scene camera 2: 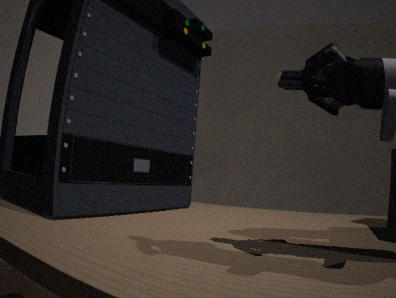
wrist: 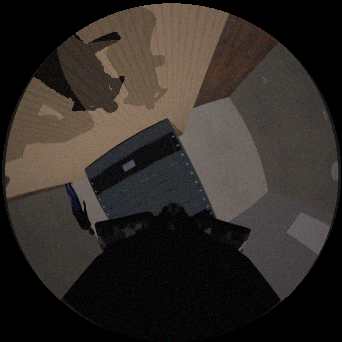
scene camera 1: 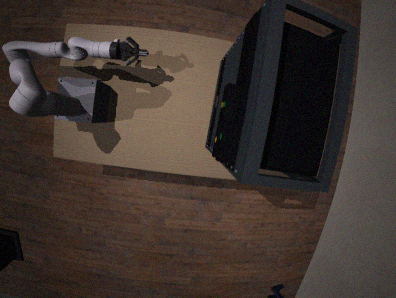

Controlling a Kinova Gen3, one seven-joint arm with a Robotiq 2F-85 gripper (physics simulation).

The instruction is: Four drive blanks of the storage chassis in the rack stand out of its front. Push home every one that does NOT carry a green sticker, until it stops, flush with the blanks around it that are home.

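Places are measured from the arm's base along level axes (x ahead, y down, z left), in centimetres.
Pixels of known places: gripper, fingertip midpoint: (scene camera 2: 278,79) (wrist: 172,209) (scene camera 1: 148,53); arm's base, origin of the base link: (scene camera 1: 72,107).
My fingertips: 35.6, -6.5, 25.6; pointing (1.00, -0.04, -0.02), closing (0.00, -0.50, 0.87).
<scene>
Ahead of a thing's pixels: the offset from my fingertips to its top centre, as dx, dy, dz. "pt": to the spot under its first point. Level surfaces: height alone.
My gripper (scene camera 1: 144,52) (scene camera 2: 283,80) (wrist: 172,209) is shut and empty. It is in front of the rack (scene camera 1: 256,105) (scene camera 2: 120,197) (wrist: 160,126), well apart from it. The dark storage chassis {pt +33.2, -22.5, -7.7} (scene camera 2: 145,14) is high on the rack front. Two dark drive blanks (scene camera 2: 207,34) (scene camera 2: 207,51) stick out at its right end in scene camera 2; green spots (scene camera 2: 187,23) (scene camera 2: 203,28) and yellow spots (scene camera 2: 185,31) (scene camera 2: 204,45) show there. Scene camera 1 shows a green spot {pt +28.6, -29.2, -30.1} (scene camera 1: 221,136) and a yellow spot {pt +28.3, -24.4, -31.4} (scene camera 1: 216,139). In the wrist view the gripper hides the chassis; which blank carries each spot is hard to tell.
The rack stands at one end of the wooden table {dy +25.8} (scene camera 1: 165,157) (scene camera 2: 165,282). A grey pedestal (scene camera 1: 77,97) stands near the arm's base. Below the chassis are flat grey panels (scene camera 2: 130,100) and a black unit with a pale label {pt +34.3, +14.0, -15.0} (scene camera 2: 141,165) (wrist: 129,165). A person (wrist: 75,207) shows beyond the table.
</scene>
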